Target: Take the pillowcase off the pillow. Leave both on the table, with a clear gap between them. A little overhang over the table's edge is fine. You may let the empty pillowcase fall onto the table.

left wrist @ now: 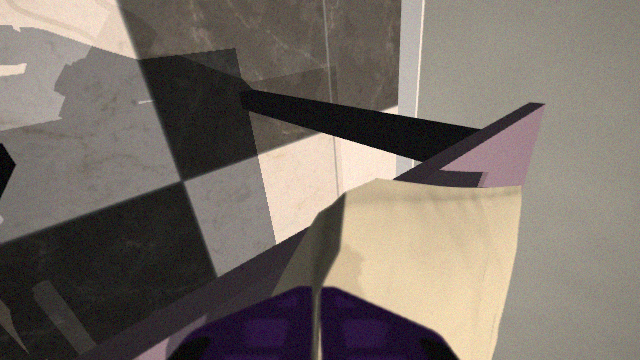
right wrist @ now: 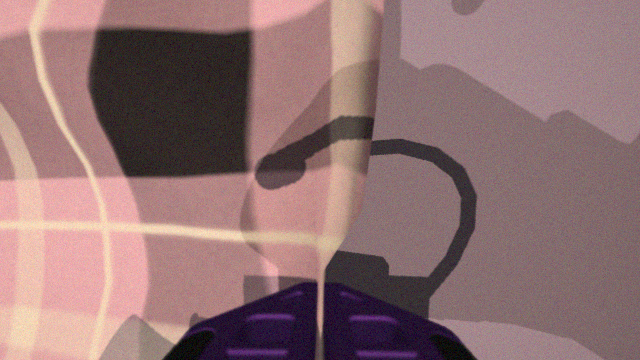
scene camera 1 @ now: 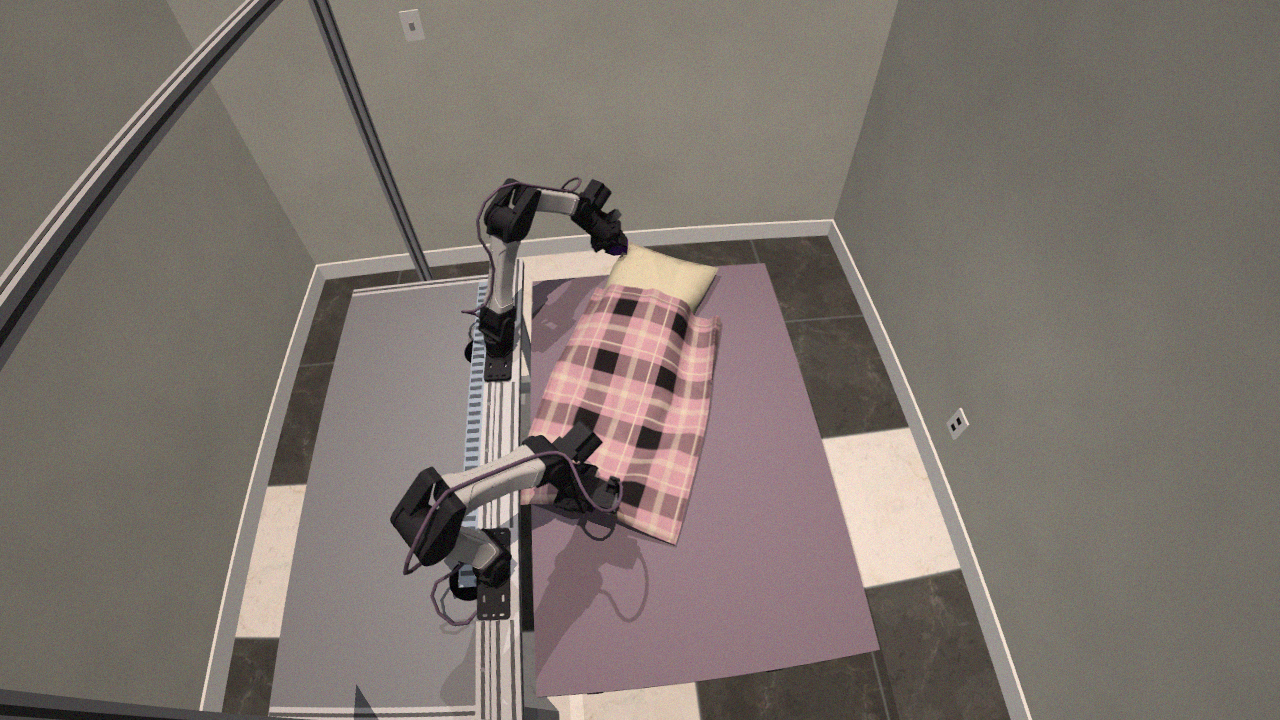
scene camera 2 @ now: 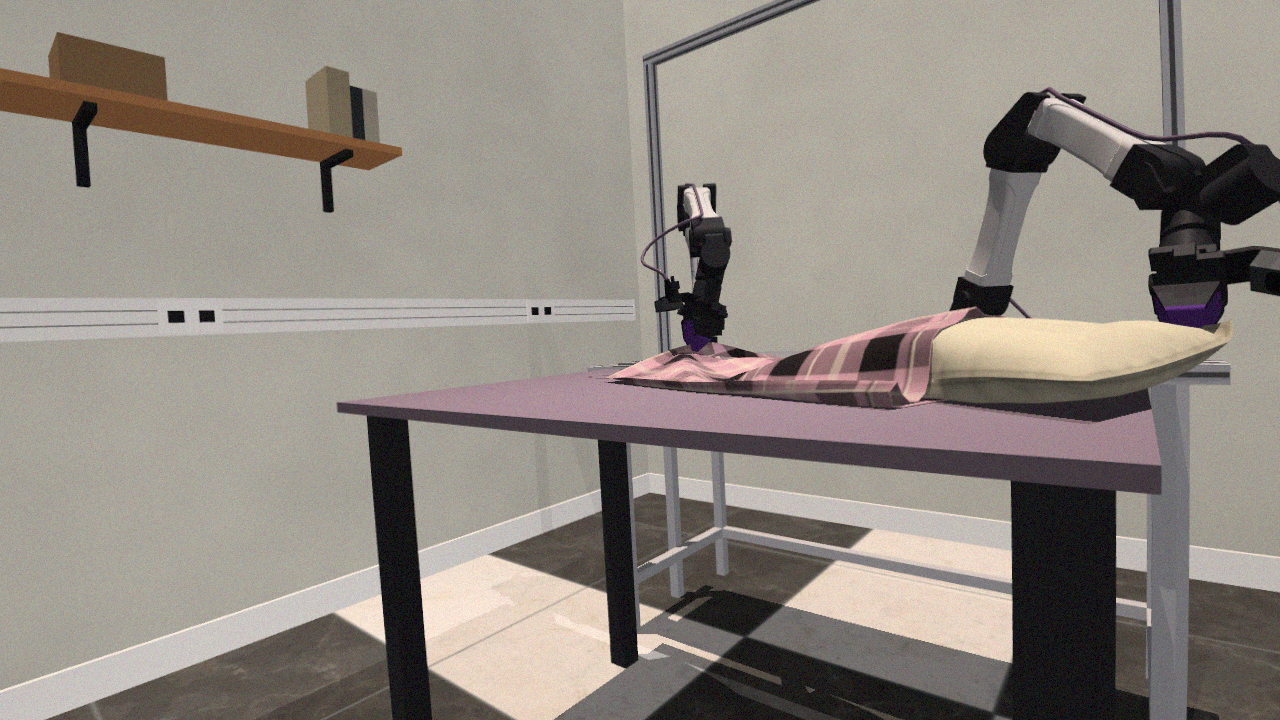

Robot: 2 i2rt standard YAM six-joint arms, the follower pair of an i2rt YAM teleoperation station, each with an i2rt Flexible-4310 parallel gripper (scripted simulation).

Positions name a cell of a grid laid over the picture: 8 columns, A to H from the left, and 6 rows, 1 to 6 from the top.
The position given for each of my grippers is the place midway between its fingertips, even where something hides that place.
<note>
I see my left gripper (scene camera 2: H3), my right gripper (scene camera 2: E3) and a cream pillow (scene camera 2: G4).
The cream pillow is seen too in the left wrist view (left wrist: F5) and in scene camera 1 (scene camera 1: E3). My left gripper is seen too in the left wrist view (left wrist: D5) and in scene camera 1 (scene camera 1: D3). My right gripper also shows in the right wrist view (right wrist: E5).
</note>
